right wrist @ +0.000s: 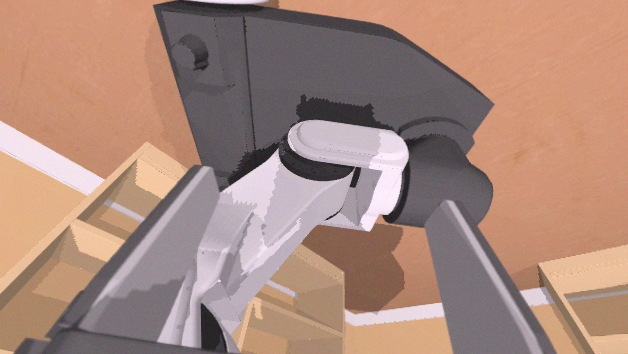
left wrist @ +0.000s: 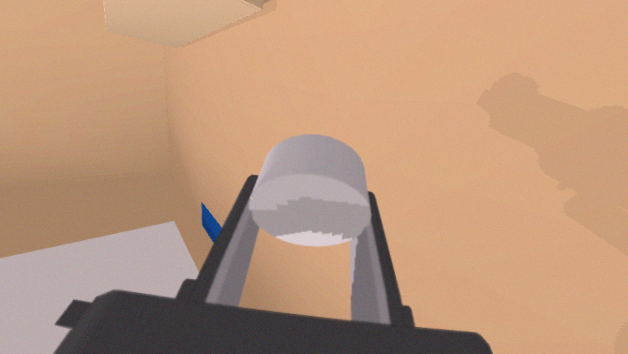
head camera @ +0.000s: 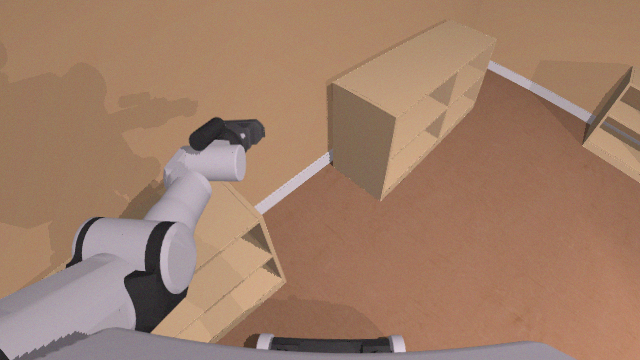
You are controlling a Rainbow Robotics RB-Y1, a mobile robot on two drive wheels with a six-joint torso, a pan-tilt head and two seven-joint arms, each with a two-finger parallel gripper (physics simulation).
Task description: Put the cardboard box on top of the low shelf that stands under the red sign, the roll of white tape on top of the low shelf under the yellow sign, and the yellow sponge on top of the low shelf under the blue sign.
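My left gripper is shut on the roll of white tape, held between its fingertips. In the head camera the gripper is raised beyond the near low shelf's top, which the arm partly covers; the tape cannot be made out there. My right gripper is open and empty, with the robot's own base and torso showing between and beyond its fingers. A blue sign shows partly behind the left finger. The cardboard box, sponge, red sign and yellow sign do not show.
Another low shelf stands against the wall at upper centre. Part of a third shelf shows at the right edge. Shelves also show beyond the robot's body in the right wrist view. White skirting runs between the first two shelves.
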